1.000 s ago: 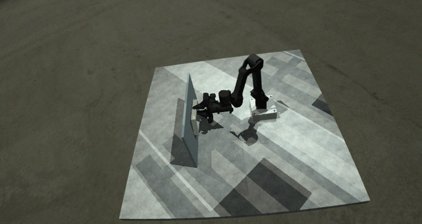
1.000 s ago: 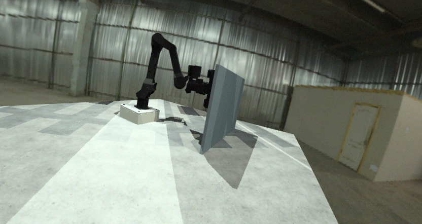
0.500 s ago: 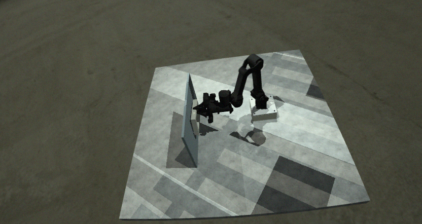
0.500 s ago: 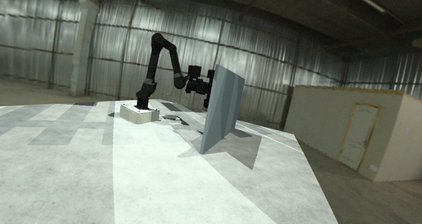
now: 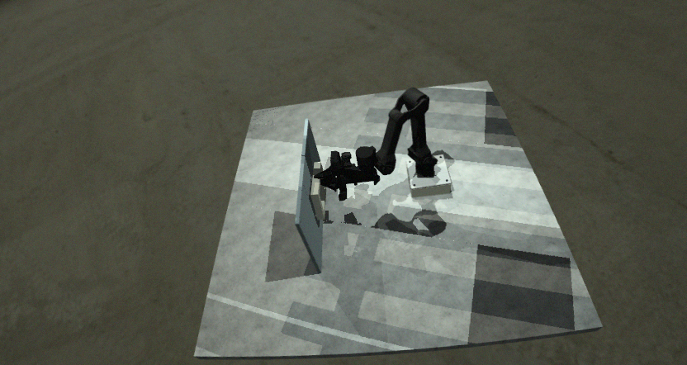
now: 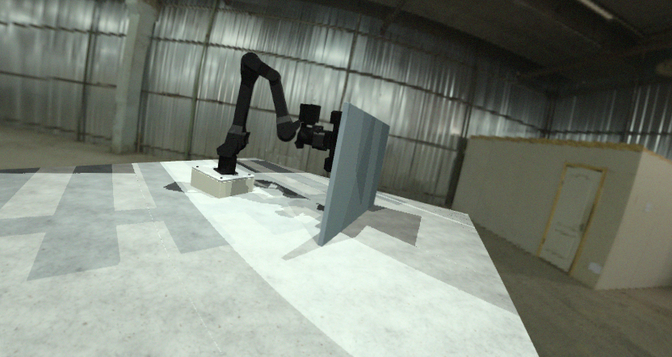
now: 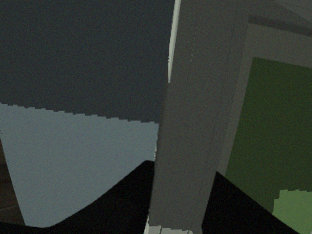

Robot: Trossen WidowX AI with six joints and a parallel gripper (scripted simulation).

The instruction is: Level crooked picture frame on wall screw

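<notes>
The picture frame is 10 mm to the left of my gripper tip and 50 mm below it. Also, from my gripper tip: grey-blue wall panel (10 mm ahead, 10 mm to the left, 70 mm below).
</notes>
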